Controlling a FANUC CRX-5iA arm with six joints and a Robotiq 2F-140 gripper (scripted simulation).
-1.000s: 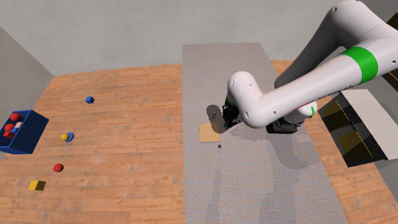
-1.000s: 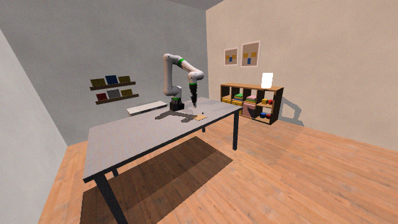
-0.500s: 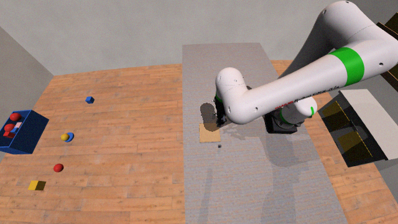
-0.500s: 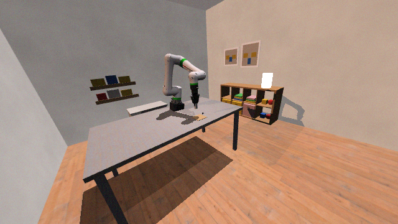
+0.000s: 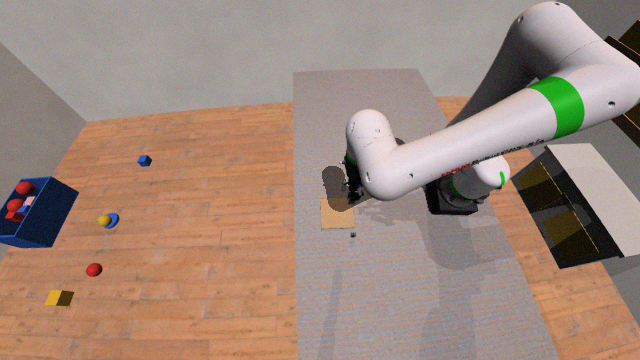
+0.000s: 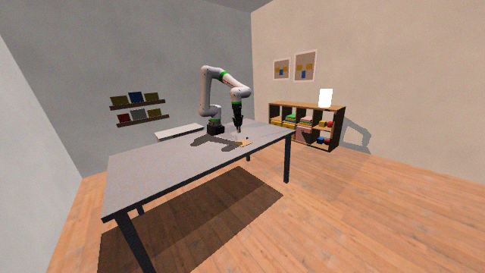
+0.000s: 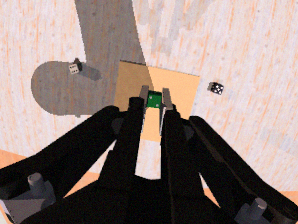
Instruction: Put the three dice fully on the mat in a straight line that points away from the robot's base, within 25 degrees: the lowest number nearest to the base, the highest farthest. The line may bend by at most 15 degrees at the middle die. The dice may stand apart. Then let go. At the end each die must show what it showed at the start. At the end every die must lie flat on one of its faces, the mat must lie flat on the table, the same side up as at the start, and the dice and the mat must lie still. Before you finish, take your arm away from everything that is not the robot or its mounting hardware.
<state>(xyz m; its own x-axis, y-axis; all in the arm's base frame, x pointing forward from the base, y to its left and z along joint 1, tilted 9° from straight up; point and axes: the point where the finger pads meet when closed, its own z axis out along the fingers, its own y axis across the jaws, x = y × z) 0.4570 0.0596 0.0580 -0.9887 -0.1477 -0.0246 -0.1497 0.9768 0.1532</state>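
Now: the tan mat 13 cm below my hand, 5 cm ahead of it and 1 cm to the left of it. Also, from my hand: black die: 13 cm below, 11 cm to the left, 2 cm behind; green die: 3 cm below; white die: 14 cm to the right, 13 cm below, 1 cm ahead.
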